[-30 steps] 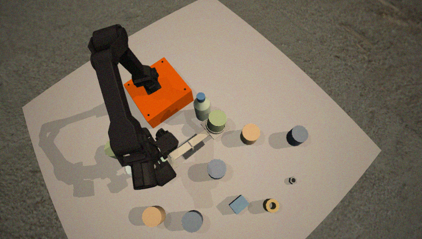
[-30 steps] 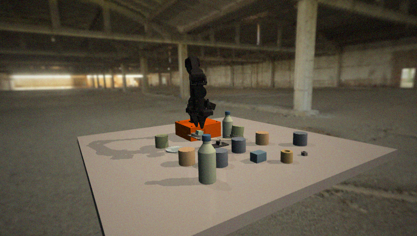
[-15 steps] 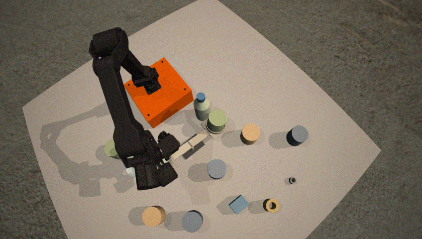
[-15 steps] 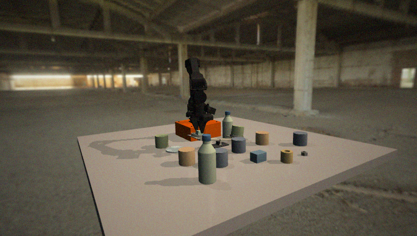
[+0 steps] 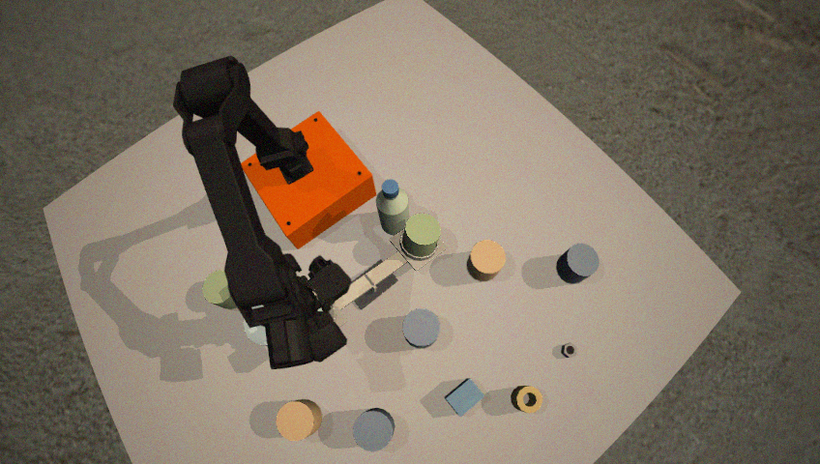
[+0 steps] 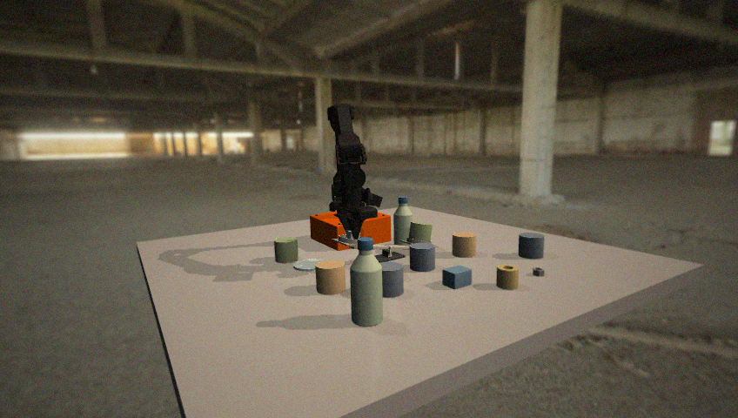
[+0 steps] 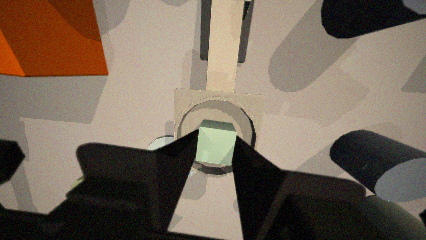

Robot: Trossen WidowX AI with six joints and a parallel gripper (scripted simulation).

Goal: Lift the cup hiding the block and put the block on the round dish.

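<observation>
My gripper tip is now 110 mm to the left of the pale round dish, 80 mm above it and 60 mm past it. The rest, counted from my gripper tip: pale green block (10 mm above); small nut (390 mm to the left, 320 mm ahead, 70 mm below).
</observation>
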